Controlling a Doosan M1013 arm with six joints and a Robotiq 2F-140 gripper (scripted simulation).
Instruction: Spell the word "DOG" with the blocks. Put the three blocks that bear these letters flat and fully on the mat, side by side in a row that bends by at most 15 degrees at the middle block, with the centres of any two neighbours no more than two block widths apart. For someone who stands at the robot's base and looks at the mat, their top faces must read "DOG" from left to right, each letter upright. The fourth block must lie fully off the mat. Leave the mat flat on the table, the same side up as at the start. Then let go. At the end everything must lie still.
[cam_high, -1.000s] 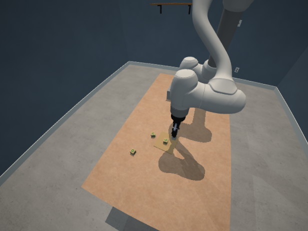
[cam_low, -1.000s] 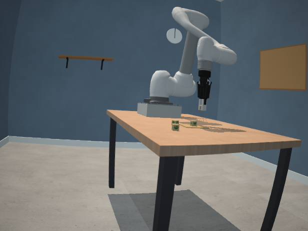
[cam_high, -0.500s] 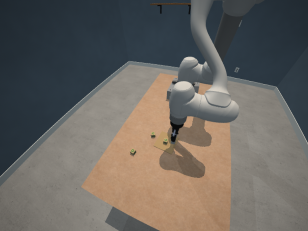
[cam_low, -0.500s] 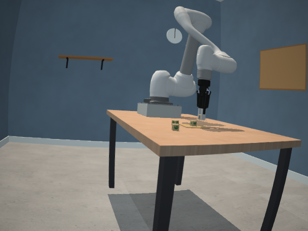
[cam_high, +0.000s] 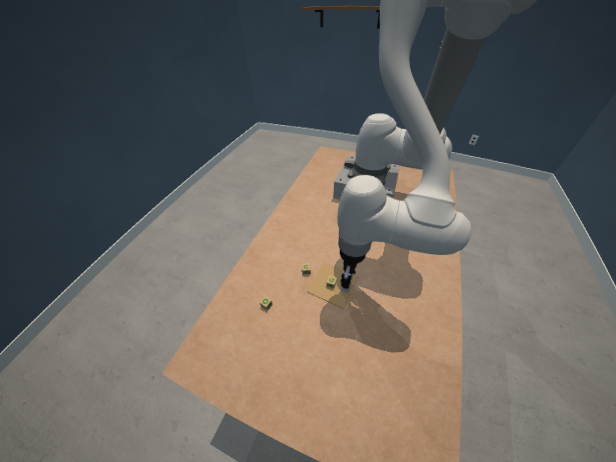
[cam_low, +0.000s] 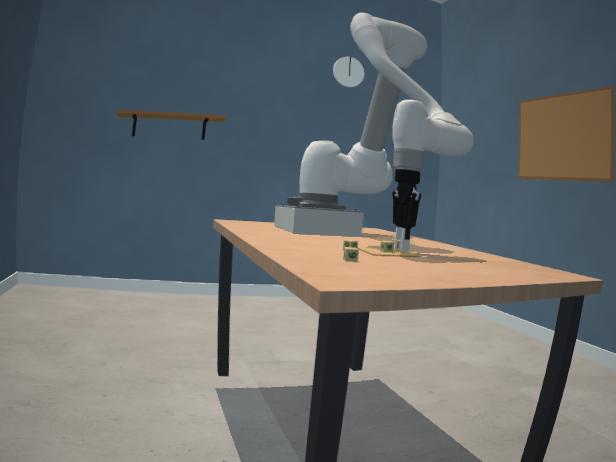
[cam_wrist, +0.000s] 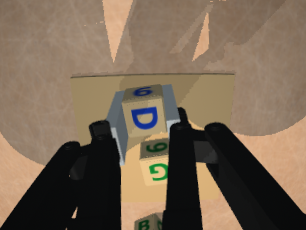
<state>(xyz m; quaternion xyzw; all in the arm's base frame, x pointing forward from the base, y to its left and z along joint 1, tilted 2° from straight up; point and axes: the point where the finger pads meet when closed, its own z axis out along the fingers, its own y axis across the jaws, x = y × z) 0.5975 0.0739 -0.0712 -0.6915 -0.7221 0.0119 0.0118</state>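
Now: the D block 2 cm below my hand. From my hand the other things lie so: G block: 5 cm to the right, 2 cm below, 1 cm ahead; tan mat: 5 cm to the right, 4 cm below.
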